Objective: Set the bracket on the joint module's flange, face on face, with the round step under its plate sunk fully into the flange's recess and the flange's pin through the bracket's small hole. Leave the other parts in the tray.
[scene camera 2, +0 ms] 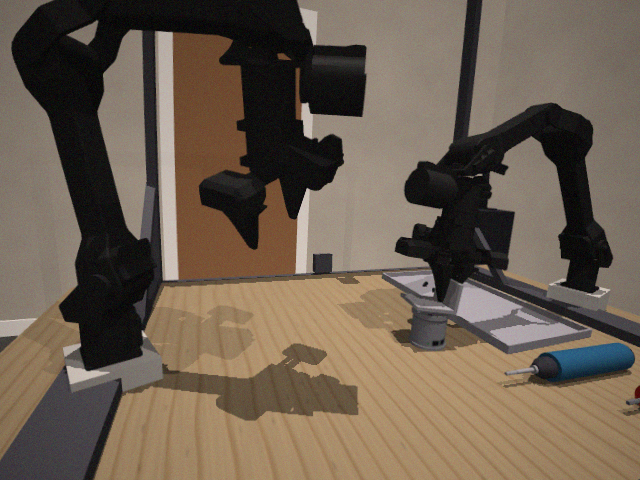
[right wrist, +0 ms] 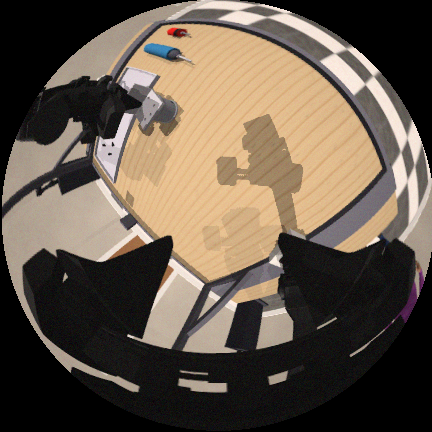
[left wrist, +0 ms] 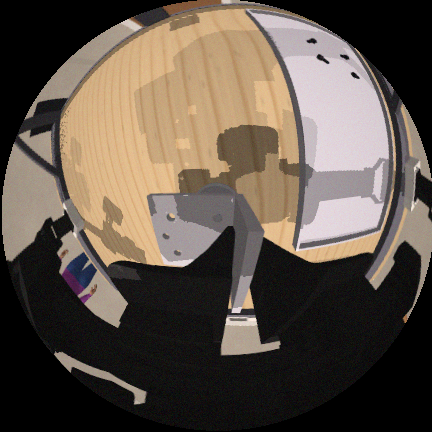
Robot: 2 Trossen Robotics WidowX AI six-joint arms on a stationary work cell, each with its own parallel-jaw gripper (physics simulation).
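Places are measured from the left arm's base along level axes (x down, y ahead, z right), in centimetres.
Pixels of known places: left gripper, fingertip midpoint: point(scene camera 2: 442, 302) point(right wrist: 140, 103) point(left wrist: 236, 231); right gripper, fingertip midpoint: point(scene camera 2: 274, 232) point(right wrist: 226, 239); left arm's base, link origin: point(scene camera 2: 579, 287); right arm's base, link origin: point(scene camera 2: 111, 352) point(left wrist: 68, 220).
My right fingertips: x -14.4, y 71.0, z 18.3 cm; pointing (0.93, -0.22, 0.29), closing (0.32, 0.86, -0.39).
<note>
Ahead of a thing's pixels: the offset from my right fingertips to its top centre. "spot": to the spot under its first point.
A grey L-shaped bracket point(scene camera 2: 424, 302) point(left wrist: 192, 239) point(right wrist: 147, 114) is over the top of the round grey joint module {dx +13.1, dy -25.7, dz -8.5 cm} point(scene camera 2: 428, 331) point(left wrist: 216, 188) point(right wrist: 170, 111), its holed plate roughly level and its wall upright. The plate hides the flange, recess and pin. The views do not show whether the faces meet fully or the step is sunk. My left gripper point(scene camera 2: 448, 292) point(left wrist: 236, 231) is shut on the bracket's upright wall, one finger on each side. My right gripper point(scene camera 2: 273, 232) point(right wrist: 226, 239) is open and empty, high above the table.
A shallow tray {dx +17.9, dy -50.4, dz -2.0 cm} point(scene camera 2: 547, 342) point(left wrist: 301, 165) lies beside the module, with several small black parts point(left wrist: 322, 59) {spot: dx +19.1, dy -53.0, dz +7.3 cm} point(right wrist: 108, 145) in it. A blue-handled tool {spot: dx +16.1, dy -35.7, dz -29.2 cm} point(scene camera 2: 589, 360) point(right wrist: 160, 51) and a red-handled tool {spot: dx +18.3, dy -35.1, dz -35.2 cm} point(scene camera 2: 637, 396) point(right wrist: 176, 32) lie at the right of the scene view.
</note>
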